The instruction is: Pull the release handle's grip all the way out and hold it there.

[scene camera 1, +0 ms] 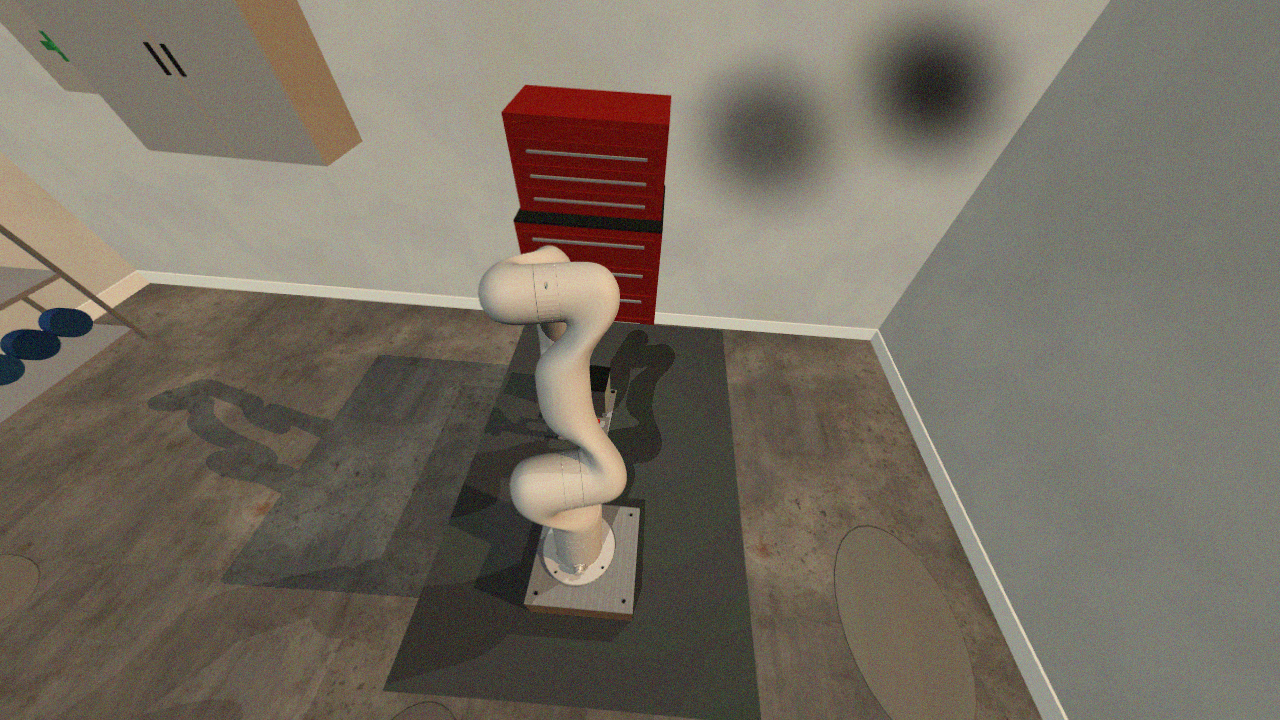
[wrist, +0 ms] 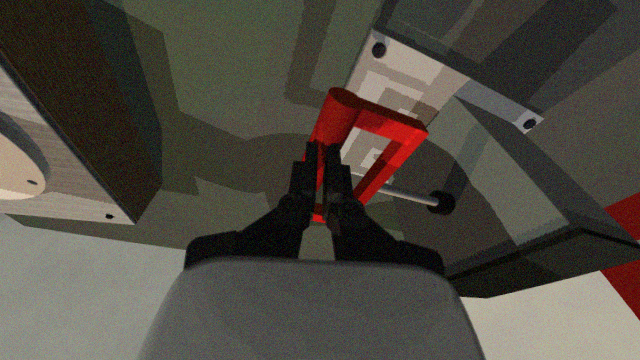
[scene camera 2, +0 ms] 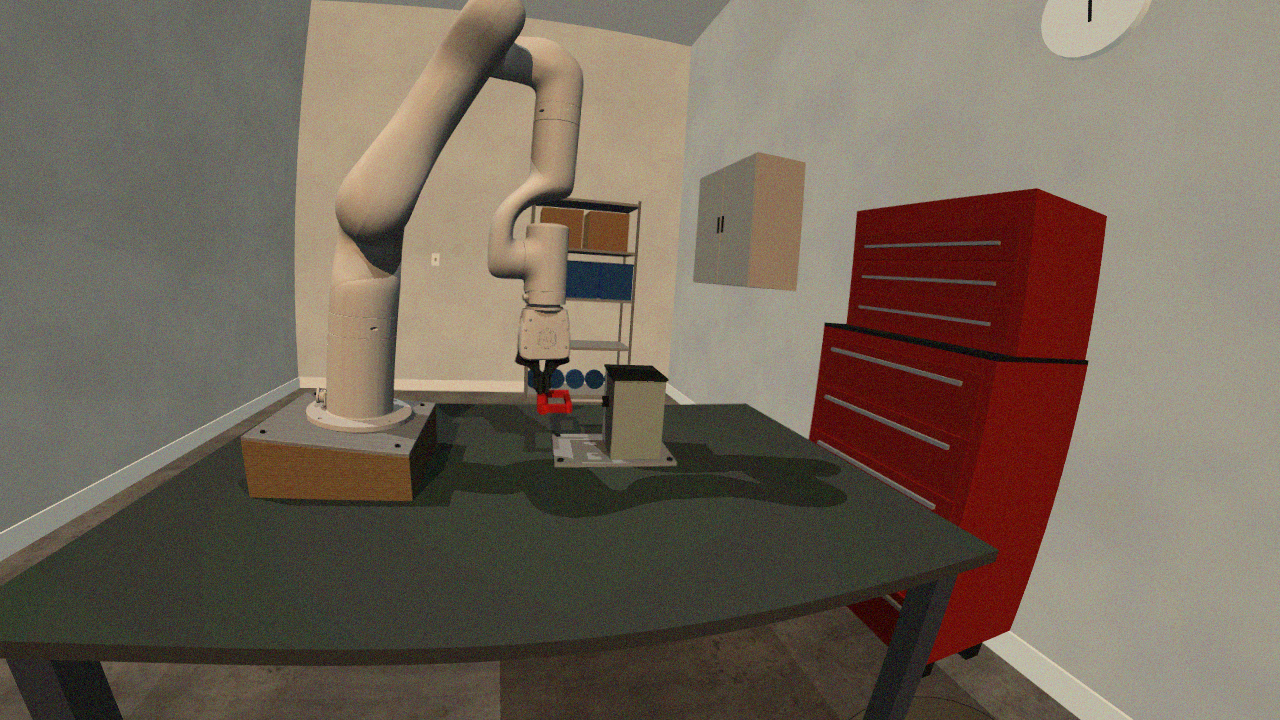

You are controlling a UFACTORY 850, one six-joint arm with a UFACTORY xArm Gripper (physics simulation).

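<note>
The release handle's red grip [scene camera 2: 542, 405] [wrist: 340, 120] is a rectangular frame with a thick round bar. It stands out from the upright beige box [scene camera 2: 635, 419] [wrist: 515, 200] on a thin grey rod [wrist: 410, 194]. A stretch of the rod shows between the frame and the black collar [wrist: 442, 202] in the wrist view. My gripper [scene camera 2: 543, 390] [wrist: 320, 159] points down and is shut, its fingertips almost together. The fingers lie over the round bar in the wrist view, and the bar is wider than the gap between them. Whether they touch it is hard to tell. The arm hides most of the handle in scene camera 1.
The box stands on a pale base plate [scene camera 2: 562, 445] [wrist: 400, 60] with dark screws, on the dark green table [scene camera 2: 501, 573]. The arm's wooden-sided pedestal [scene camera 2: 326, 470] [scene camera 1: 581, 595] stands on the opposite side of the grip. A red tool cabinet [scene camera 1: 586, 161] [scene camera 2: 948, 295] stands beyond the table.
</note>
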